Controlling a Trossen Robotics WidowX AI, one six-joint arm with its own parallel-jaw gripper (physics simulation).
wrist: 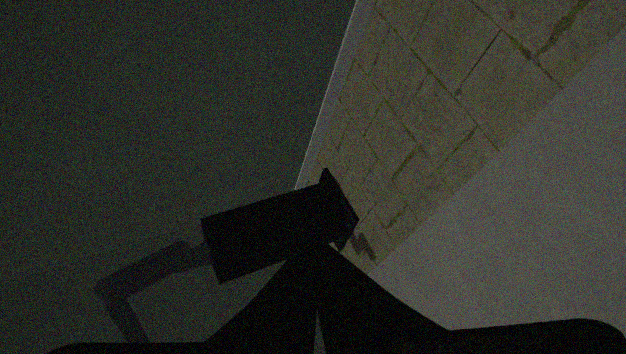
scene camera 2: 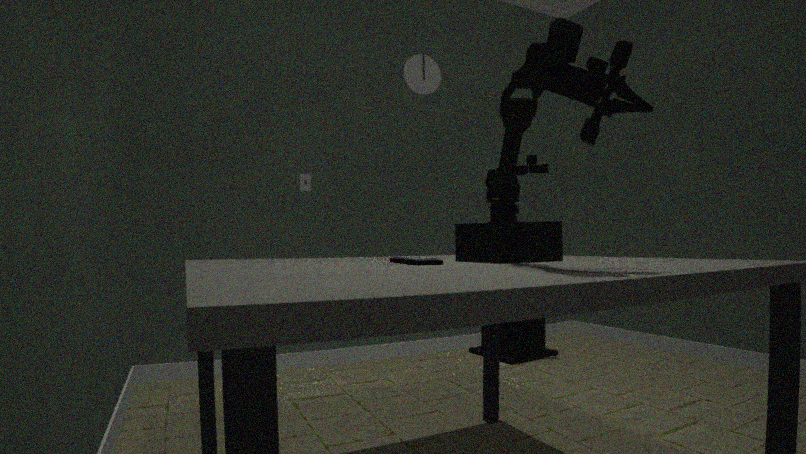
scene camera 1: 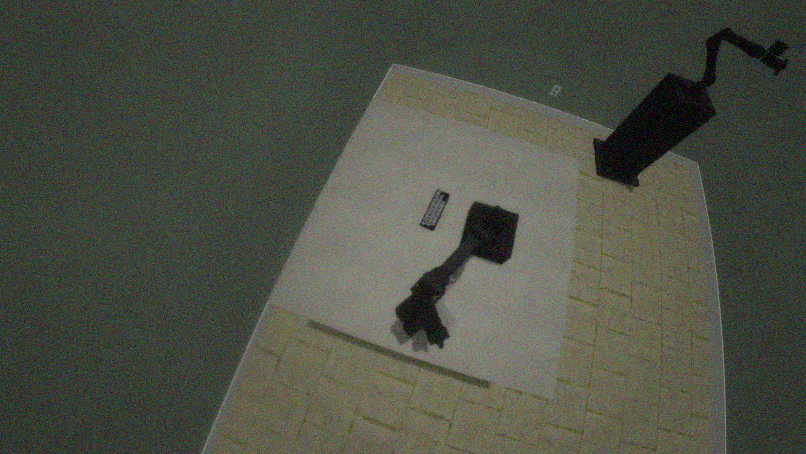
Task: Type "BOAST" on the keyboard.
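Where they show: gripper, fingertip midpoint: point(wrist: 314, 255) point(scene camera 2: 652, 109) point(scene camera 1: 441, 348); arm's base, origin of the base link: point(scene camera 2: 502, 222).
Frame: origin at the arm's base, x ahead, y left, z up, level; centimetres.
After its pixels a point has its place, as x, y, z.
A small dark keyboard point(scene camera 1: 434, 209) {27.8, -4.2, -9.5} point(scene camera 2: 416, 261) {33.0, 5.1, -10.2} with light keys lies flat on the pale table point(scene camera 1: 366, 242) {55.0, 19.9, -11.1} point(scene camera 2: 242, 284) {80.7, 36.6, -11.1}, beside the arm's black base block point(scene camera 1: 491, 234) {9.2, 20.4, 29.9} point(scene camera 2: 508, 242) {10.2, 13.1, -5.8}. No letters can be read on its keys. My gripper point(scene camera 1: 441, 341) {16.1, 57.7, 17.4} point(scene camera 2: 650, 107) {16.1, 57.7, 17.4} point(wrist: 314, 255) {16.1, 57.7, 17.4} is shut and empty. It hangs high above the table, on the other side of the base from the keyboard in scene camera 2, and points outward and slightly down. The keyboard does not show in the wrist view.
A black pedestal point(scene camera 1: 657, 126) point(scene camera 2: 513, 341) point(wrist: 267, 225) stands on the tiled floor beyond the table, with another dark arm point(scene camera 1: 711, 53) point(wrist: 137, 272) on it. A round clock point(scene camera 2: 421, 74) and a wall outlet point(scene camera 1: 555, 90) point(scene camera 2: 305, 182) are on the walls. The light is dim.
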